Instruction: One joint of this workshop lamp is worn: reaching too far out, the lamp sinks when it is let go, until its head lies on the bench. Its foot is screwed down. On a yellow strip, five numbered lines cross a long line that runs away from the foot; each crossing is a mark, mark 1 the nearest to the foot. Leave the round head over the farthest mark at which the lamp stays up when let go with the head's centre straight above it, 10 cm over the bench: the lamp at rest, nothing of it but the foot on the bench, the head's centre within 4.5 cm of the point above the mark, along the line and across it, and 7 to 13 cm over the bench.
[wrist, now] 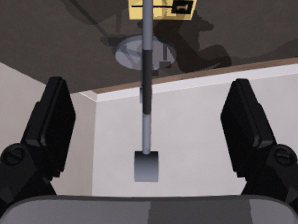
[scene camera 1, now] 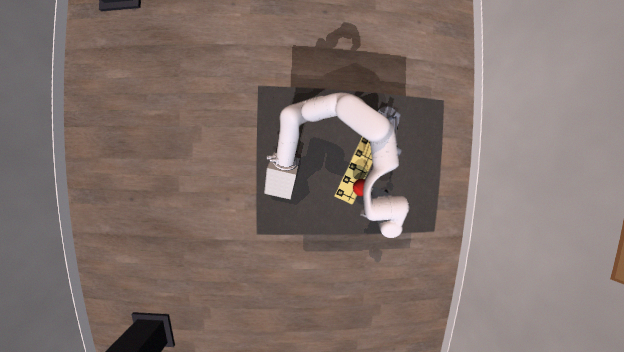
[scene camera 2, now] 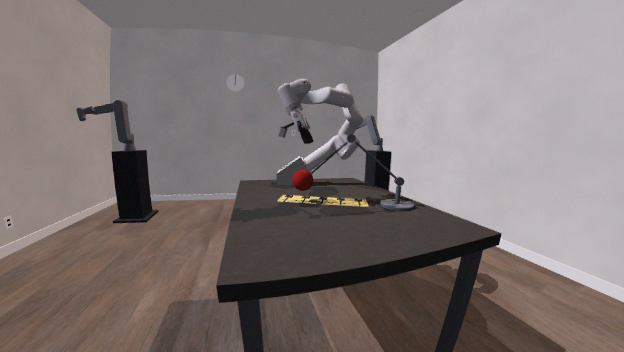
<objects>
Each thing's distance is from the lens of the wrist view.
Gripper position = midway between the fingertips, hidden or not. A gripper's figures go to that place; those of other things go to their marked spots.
gripper (wrist: pixel 148 96): 13 cm
round foot (wrist: pixel 128 53): 61 cm
</objects>
